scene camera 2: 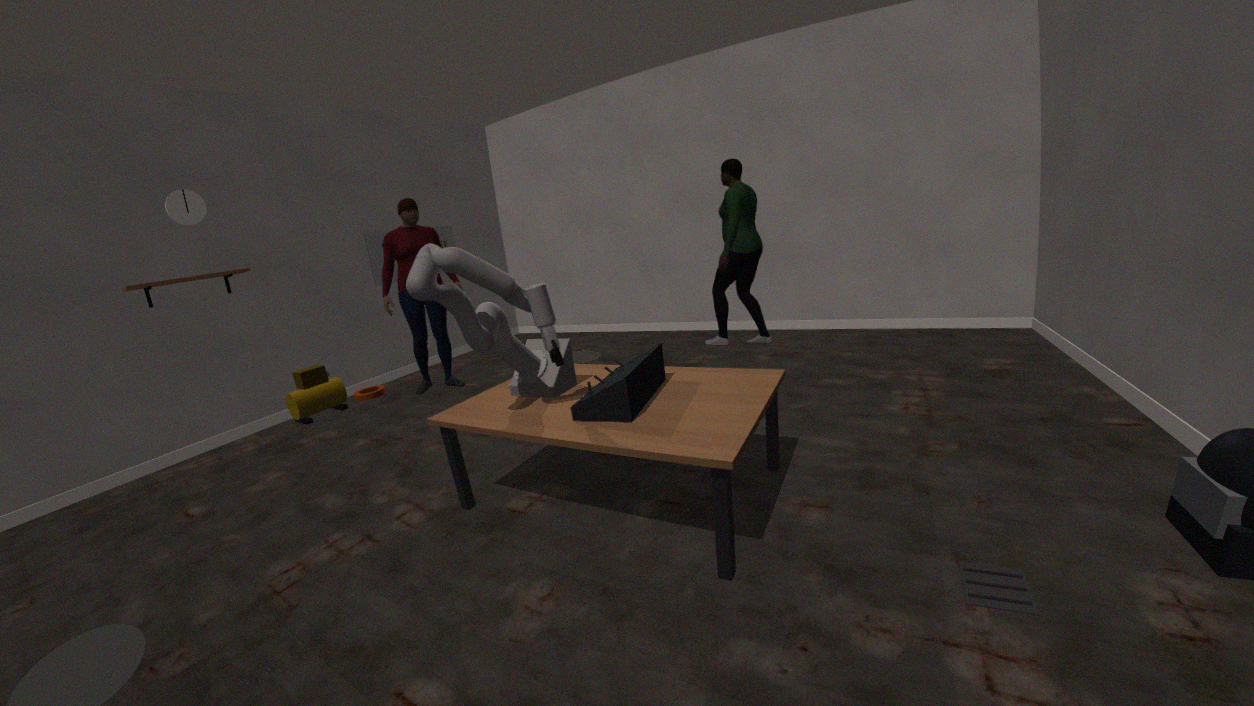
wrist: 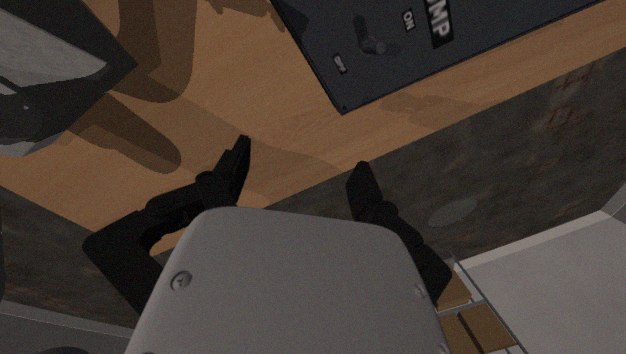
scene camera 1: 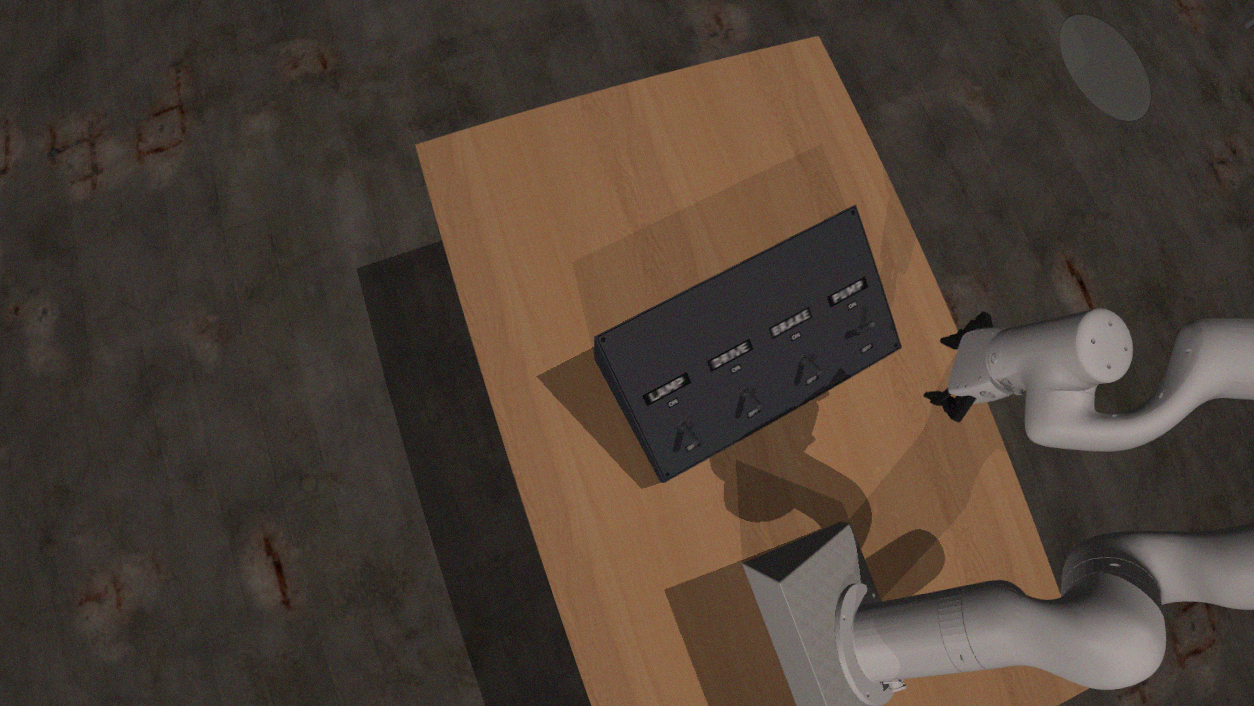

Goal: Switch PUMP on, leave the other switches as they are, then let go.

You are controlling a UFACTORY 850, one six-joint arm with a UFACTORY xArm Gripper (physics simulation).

Scene:
same spot on dark sloped switch panel: (wrist: 418,46) = (scene camera 2: 598,390)

